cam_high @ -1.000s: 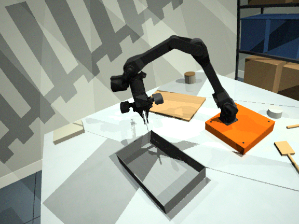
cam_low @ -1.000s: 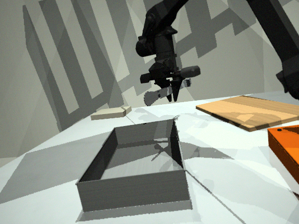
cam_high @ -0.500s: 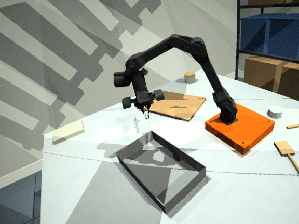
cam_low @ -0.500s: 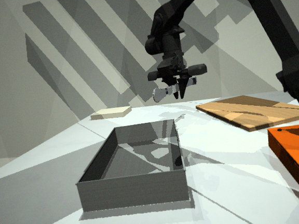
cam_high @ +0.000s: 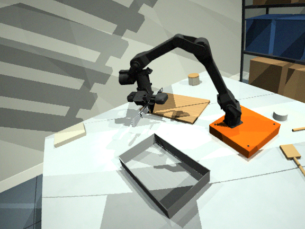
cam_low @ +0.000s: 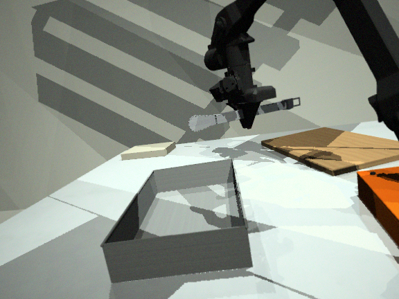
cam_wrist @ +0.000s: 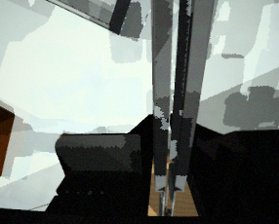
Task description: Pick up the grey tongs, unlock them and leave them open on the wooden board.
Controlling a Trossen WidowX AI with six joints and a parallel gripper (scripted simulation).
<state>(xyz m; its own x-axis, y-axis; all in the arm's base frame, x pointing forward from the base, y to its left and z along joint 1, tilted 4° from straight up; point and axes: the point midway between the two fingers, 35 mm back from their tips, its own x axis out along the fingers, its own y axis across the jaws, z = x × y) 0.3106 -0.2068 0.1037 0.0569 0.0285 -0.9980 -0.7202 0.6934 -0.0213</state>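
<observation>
Right now my gripper tip is 180 mm past the wooden board, 150 mm to the left of it and 100 mm above it. From my gripper tip the other things lie so: cream block (450 mm ahead, 210 mm to the right, 90 mm below); then wooden-lidded jar (440 mm behind, 360 mm to the right, 70 mm below); then roasting tin (270 mm to the left, 80 mm below, 60 mm ahead).
</observation>
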